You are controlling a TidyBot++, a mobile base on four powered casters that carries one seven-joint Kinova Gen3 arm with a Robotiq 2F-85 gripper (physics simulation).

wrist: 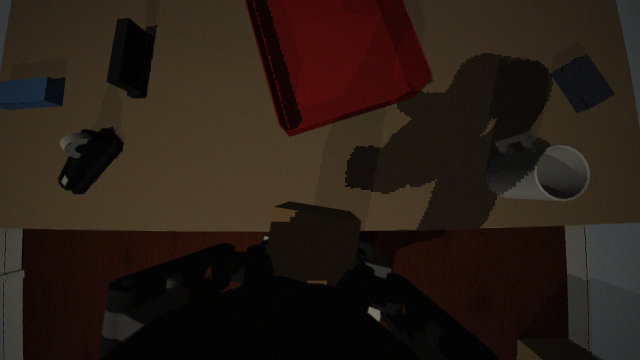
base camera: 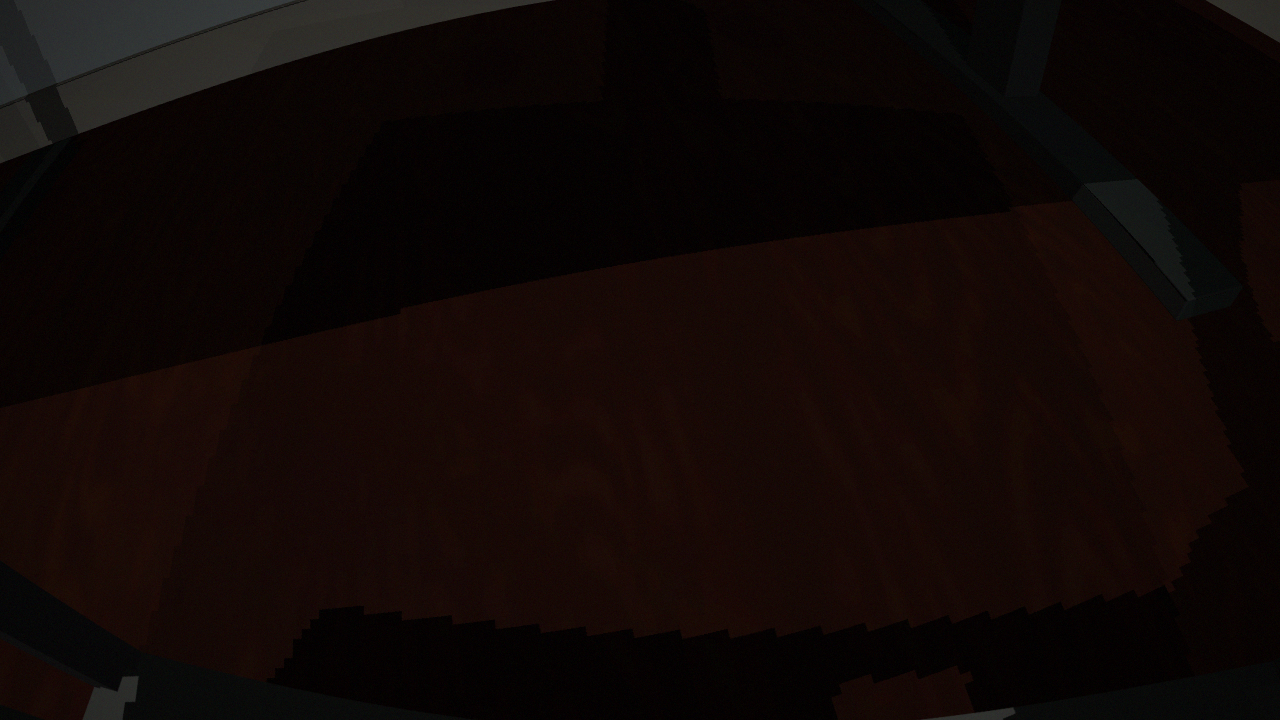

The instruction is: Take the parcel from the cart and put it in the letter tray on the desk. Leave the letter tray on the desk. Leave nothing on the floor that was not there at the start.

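Frame: origin at the arm's base, x left, y down, z back, level; centimetres.
Seen in the pictures: gripper, fingertip midpoint: (wrist: 312, 252).
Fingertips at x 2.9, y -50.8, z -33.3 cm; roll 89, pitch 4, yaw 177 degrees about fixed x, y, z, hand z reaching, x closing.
Pixels of each thing's top centre, then the offset from my fingertips to it. "*": a spot on its surface instead. Level surfaces: height alone.
- parcel, middle of its top: (wrist: 308, 254) dz -1.7, dx +0.0, dy -4.9 cm
- desk, its level: dy +18.4 cm
- red letter tray, middle of its top: (wrist: 322, 5) dz -36.0, dx +8.0, dy +11.4 cm
- white mug, surface spot: (wrist: 520, 175) * dz -14.2, dx -27.7, dy +11.8 cm
- dark blue block, middle of its top: (wrist: 588, 81) dz -35.8, dx -42.2, dy +16.6 cm
- black tape dispenser, middle of its top: (wrist: 51, 156) dz +0.3, dx +55.2, dy +11.4 cm
- black object, middle of its top: (wrist: 117, 50) dz -23.8, dx +48.9, dy +13.0 cm
- blue box, middle of its top: (wrist: 16, 91) dz -12.0, dx +81.1, dy +15.4 cm
- box corner, surface spot: (wrist: 550, 349) * dz +51.7, dx -131.2, dy +83.0 cm
My gripper (wrist: 312, 252) is shut on the parcel (wrist: 315, 240), a brown box, at the lower middle of the wrist view. The parcel shows over the near edge of the desk (wrist: 200, 190). The red letter tray (wrist: 340, 55) lies on the desk at the top middle of the wrist view, beyond the parcel and apart from it. The part of the tray that shows holds no object. The gripper and the parcel do not show in the base camera view.
On the desk, a white mug (wrist: 520, 175) and a dark blue block (wrist: 583, 83) are at the right; a black tape dispenser (wrist: 95, 160), a black object (wrist: 131, 57) and a blue box (wrist: 30, 92) at the left. A desk foot (base camera: 1154, 241) stands on the floor. A box corner (wrist: 550, 349) shows lower right.
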